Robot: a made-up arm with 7 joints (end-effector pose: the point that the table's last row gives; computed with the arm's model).
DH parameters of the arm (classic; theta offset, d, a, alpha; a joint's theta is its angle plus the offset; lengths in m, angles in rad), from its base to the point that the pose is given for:
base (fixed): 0.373 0 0.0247 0
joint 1: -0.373 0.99 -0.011 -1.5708
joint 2: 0 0.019 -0.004 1.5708
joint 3: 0 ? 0.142 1.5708
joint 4: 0 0.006 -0.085 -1.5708
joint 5: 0 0.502 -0.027 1.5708
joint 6: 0 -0.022 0.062 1.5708
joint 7: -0.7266 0 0.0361 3.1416
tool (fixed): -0.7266 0.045 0 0
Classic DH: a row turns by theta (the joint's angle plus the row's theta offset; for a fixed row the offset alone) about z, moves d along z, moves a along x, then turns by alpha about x.
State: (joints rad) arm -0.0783 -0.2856 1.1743 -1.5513 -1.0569 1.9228 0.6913
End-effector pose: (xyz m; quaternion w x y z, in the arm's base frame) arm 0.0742 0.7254 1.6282 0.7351 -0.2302 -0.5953 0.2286
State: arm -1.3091 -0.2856 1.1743 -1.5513 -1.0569 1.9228 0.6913
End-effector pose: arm 0.7155 0.1997 1.6282 0.7322 -0.5316 -0.3532 -0.2377
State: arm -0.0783 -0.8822 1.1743 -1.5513 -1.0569 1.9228 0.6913
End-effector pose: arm -0.2843 0.7536 1.5213 0.5229 -0.3039 -0.7791 0.1647
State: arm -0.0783 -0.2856 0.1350 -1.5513 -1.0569 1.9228 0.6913
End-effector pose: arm 0.5216 0.1805 1.7717 0.7726 -0.3834 -0.4469 -0.2374
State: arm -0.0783 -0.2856 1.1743 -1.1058 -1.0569 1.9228 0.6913
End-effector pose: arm -0.0410 0.6319 1.8425 0.6874 -0.0749 -0.7106 0.1300
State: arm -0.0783 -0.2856 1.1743 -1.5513 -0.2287 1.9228 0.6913
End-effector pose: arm 0.1025 0.7007 1.7045 0.9150 0.0307 -0.3334 0.2251
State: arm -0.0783 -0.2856 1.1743 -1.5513 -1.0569 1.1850 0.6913
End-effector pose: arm 0.1508 0.7249 1.6148 0.7981 -0.4472 -0.4036 0.0124
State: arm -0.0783 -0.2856 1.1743 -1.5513 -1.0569 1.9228 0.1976
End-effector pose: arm 0.0709 0.7244 1.6109 0.6570 -0.3687 -0.5210 0.4013
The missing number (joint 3, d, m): 0.484
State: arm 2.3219 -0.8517 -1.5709 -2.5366 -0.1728 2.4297 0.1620
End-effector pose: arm 0.5227 0.3383 1.1378 0.8634 0.3168 0.1782 0.3498
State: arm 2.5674 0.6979 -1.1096 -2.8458 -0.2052 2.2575 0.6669
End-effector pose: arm 0.0791 0.4551 0.8396 0.7689 -0.5477 -0.0749 0.3213
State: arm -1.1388 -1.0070 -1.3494 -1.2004 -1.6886 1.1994 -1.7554
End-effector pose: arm -0.7365 0.2300 1.5252 0.7380 0.1897 0.1990 -0.6163
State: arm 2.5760 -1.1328 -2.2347 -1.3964 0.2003 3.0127 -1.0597
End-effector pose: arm 0.9583 -0.0534 1.0081 0.8446 0.1926 -0.4512 0.2143
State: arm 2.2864 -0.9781 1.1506 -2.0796 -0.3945 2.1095 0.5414
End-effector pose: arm -0.3857 -0.5941 1.3871 0.0371 0.3845 -0.4738 0.7914
